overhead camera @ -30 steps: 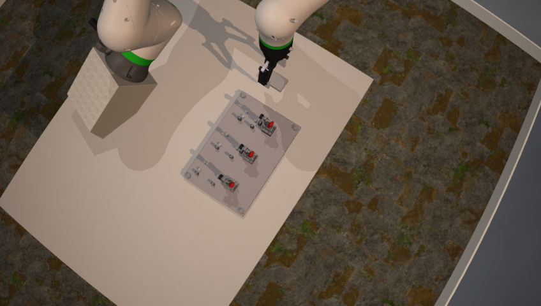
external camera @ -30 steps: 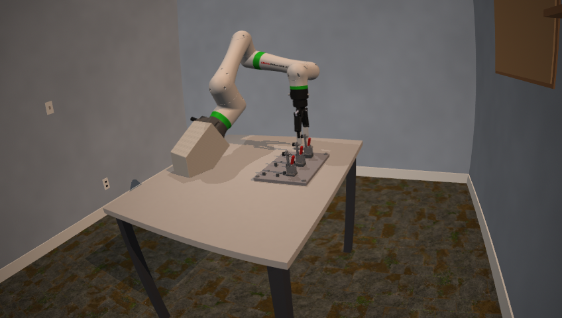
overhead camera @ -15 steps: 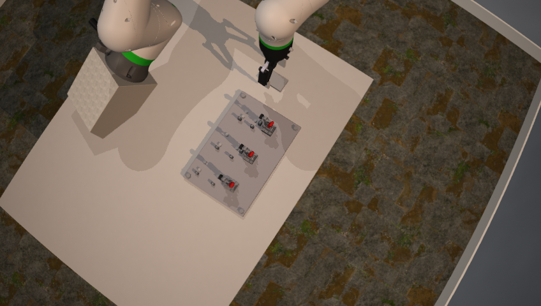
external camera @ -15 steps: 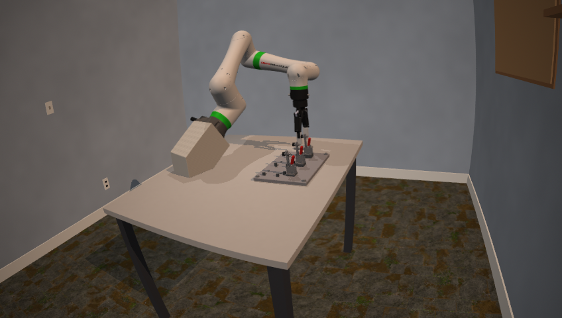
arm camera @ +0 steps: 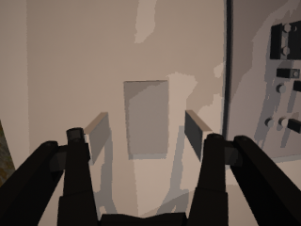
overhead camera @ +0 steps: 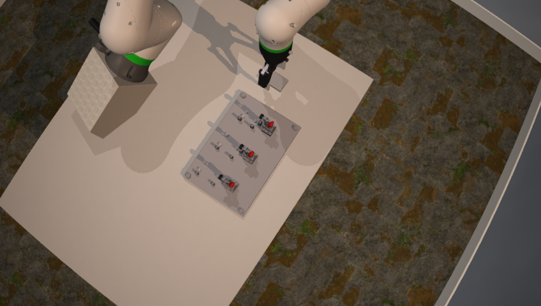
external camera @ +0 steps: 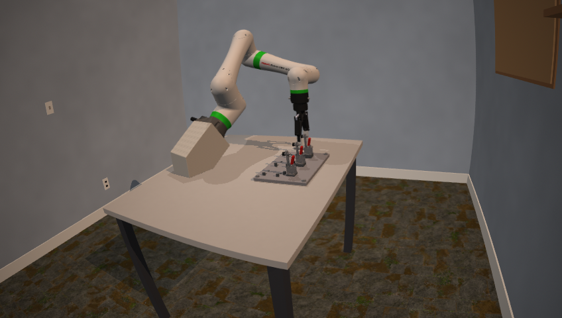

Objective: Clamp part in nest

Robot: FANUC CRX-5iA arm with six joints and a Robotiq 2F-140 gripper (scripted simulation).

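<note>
My hand is 4 cm above the part. Also, from my hand: grey fixture plate 25 cm to the right, 11 cm ahead, 4 cm below.
</note>
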